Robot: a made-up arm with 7 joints.
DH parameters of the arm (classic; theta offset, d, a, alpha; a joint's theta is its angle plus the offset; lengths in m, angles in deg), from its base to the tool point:
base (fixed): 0 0.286 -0.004 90
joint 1: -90 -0.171 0.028 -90
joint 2: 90 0.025 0.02 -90
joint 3: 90 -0.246 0.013 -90
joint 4: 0 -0.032 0.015 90
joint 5: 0 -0.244 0.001 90
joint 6: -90 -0.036 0.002 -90
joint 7: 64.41 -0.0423 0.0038 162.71
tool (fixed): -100.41 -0.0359 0 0
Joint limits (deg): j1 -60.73..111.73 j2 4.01..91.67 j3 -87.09..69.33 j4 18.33..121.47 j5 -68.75..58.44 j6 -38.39..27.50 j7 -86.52..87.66
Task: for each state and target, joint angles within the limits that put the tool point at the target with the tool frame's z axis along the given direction. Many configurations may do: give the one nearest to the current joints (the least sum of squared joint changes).
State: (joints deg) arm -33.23 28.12 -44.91 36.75 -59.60 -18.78 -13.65
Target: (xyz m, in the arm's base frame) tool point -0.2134 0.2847 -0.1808 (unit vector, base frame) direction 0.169 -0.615 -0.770
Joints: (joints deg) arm -28.46 10.32 -9.47 18.33 -68.13 27.50 -12.18
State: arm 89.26 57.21 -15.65 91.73 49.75 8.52 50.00
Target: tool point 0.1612 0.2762 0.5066 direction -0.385 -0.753 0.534
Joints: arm 97.53 65.20 -38.76 106.39 36.73 27.50 48.79
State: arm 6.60 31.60 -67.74 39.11 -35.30 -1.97 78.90
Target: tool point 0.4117 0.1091 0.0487 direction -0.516 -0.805 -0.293
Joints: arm 50.19 4.40 -65.62 43.90 -42.59 -1.30 81.88
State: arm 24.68 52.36 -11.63 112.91 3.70 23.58 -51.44
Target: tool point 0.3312 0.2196 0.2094 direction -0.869 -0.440 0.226
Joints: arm 36.31 37.39 -28.45 104.65 -30.67 -18.70 -64.83
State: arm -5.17 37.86 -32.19 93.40 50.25 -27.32 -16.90
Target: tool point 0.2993 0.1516 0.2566 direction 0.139 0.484 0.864
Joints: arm 39.50 21.11 -32.72 102.07 58.44 3.31 -18.57
